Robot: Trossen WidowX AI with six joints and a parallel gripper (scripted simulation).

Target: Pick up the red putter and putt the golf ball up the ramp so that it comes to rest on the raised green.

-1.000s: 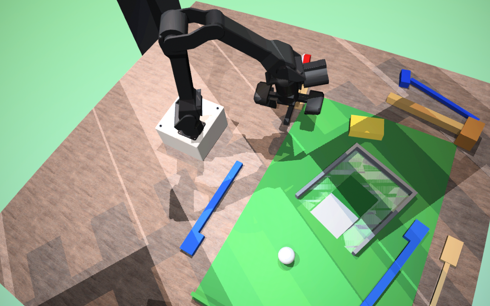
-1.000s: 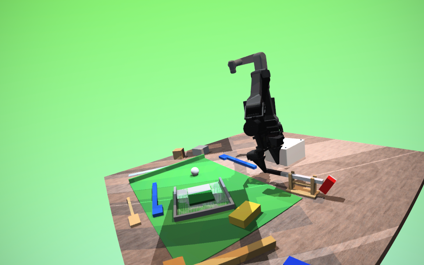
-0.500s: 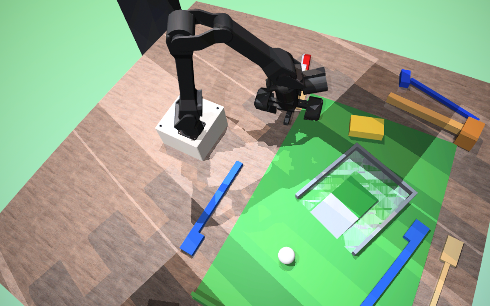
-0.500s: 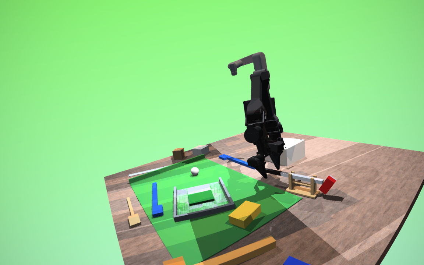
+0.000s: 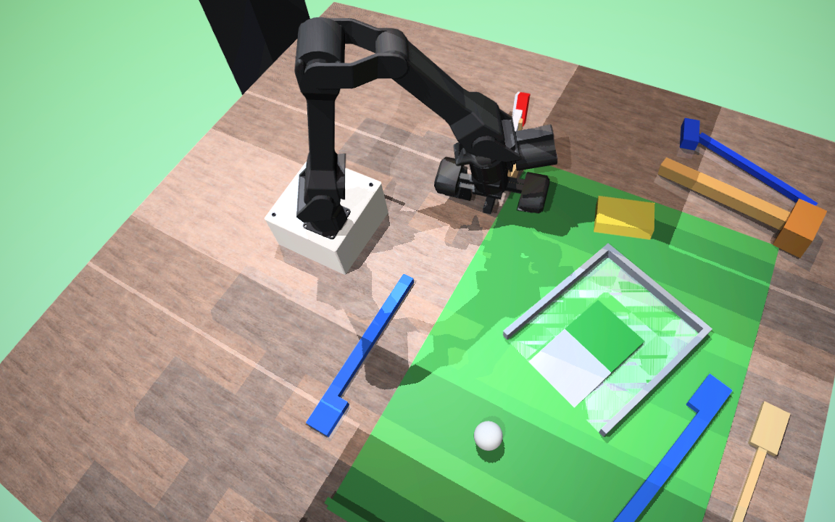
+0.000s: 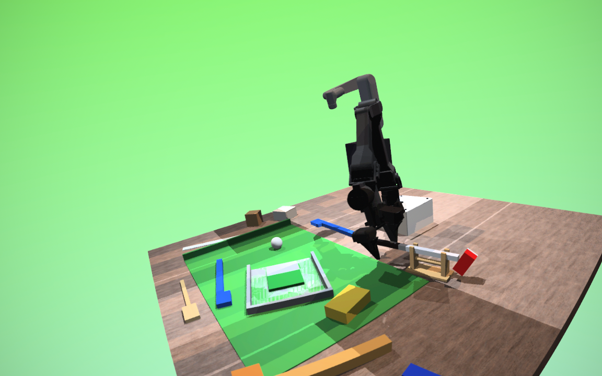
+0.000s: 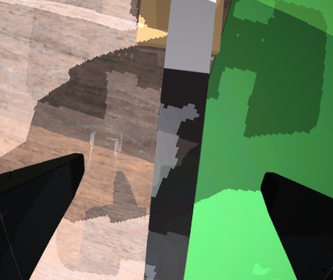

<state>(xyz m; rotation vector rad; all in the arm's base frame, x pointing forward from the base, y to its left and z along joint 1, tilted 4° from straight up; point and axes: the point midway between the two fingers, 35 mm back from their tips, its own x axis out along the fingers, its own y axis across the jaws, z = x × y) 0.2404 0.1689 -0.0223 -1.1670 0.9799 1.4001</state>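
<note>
Now: gripper tip 20 mm past the red putter, 110 mm to the right of it and 20 mm below it. From my gripper tip the other things lie so: yellow block (220 mm ahead, 70 mm to the left, 20 mm below); white golf ball (160 mm ahead, 390 mm to the right, 10 mm below); wooden stand (20 mm behind, 130 mm to the left).
</note>
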